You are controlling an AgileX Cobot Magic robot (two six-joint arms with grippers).
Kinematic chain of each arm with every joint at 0, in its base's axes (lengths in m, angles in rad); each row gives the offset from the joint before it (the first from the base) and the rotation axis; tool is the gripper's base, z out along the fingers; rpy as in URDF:
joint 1: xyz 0 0 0.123 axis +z
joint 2: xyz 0 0 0 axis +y
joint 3: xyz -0.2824 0 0.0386 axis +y
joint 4: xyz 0.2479 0 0.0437 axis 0.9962 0 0.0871
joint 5: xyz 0 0 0 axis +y
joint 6: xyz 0.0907 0 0.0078 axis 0.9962 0 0.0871
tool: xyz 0 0 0 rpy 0 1.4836 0
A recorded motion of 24 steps. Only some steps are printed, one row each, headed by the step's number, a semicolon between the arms.
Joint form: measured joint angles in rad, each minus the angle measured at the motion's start. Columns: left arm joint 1, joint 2, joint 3, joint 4, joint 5, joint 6; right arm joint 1, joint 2, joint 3, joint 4, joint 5, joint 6.
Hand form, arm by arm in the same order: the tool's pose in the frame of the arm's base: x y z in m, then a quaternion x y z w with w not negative. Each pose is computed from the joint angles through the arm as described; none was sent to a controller.
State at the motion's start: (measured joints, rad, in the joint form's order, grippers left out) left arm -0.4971 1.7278 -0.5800 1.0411 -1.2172 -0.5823; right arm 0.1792 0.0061 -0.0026 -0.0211 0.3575 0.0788
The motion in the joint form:
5: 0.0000 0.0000 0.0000 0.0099 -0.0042 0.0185; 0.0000 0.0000 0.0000 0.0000 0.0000 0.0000
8: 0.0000 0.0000 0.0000 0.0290 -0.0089 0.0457; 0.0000 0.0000 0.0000 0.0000 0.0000 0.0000
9: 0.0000 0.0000 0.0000 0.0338 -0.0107 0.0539; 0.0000 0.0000 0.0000 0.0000 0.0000 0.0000
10: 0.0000 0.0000 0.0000 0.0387 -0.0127 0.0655; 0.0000 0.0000 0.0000 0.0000 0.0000 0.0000
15: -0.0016 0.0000 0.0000 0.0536 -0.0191 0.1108; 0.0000 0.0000 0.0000 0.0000 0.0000 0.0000
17: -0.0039 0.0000 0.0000 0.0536 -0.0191 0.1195; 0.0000 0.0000 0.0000 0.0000 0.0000 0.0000
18: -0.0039 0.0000 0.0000 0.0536 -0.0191 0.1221; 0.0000 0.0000 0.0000 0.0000 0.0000 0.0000
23: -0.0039 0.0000 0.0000 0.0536 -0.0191 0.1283; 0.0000 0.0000 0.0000 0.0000 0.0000 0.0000
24: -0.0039 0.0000 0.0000 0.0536 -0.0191 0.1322; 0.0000 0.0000 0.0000 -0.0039 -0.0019 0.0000
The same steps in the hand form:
5: 0.2074 -0.1969 0.1812 0.45131 0.57596 -0.48397 0.47995; 0.0528 0.0089 0.1814 -0.04563 0.79566 0.06886 0.60008
8: 0.2058 -0.1971 0.1809 0.46650 0.56525 -0.47970 0.48246; 0.0528 0.0089 0.1814 -0.04563 0.79566 0.06886 0.60008
9: 0.2053 -0.1971 0.1809 0.47060 0.56198 -0.47851 0.48347; 0.0528 0.0089 0.1814 -0.04563 0.79566 0.06886 0.60008
10: 0.2049 -0.1972 0.1809 0.47566 0.55779 -0.47657 0.48529; 0.0528 0.0089 0.1814 -0.04563 0.79566 0.06886 0.60008
15: 0.2031 -0.1976 0.1808 0.49392 0.54183 -0.46866 0.49277; 0.0528 0.0089 0.1814 -0.04563 0.79566 0.06886 0.60008
17: 0.2027 -0.1981 0.1808 0.49689 0.53911 -0.46708 0.49426; 0.0528 0.0089 0.1814 -0.04563 0.79566 0.06886 0.60008
18: 0.2027 -0.1981 0.1808 0.49760 0.53846 -0.46644 0.49487; 0.0528 0.0089 0.1814 -0.04563 0.79566 0.06886 0.60008
23: 0.2027 -0.1981 0.1808 0.49926 0.53692 -0.46490 0.49631; 0.0528 0.0089 0.1814 -0.04563 0.79566 0.06886 0.60008
24: 0.2027 -0.1981 0.1808 0.50031 0.53594 -0.46393 0.49722; 0.0528 0.0088 0.1816 -0.04665 0.79502 0.06733 0.60103

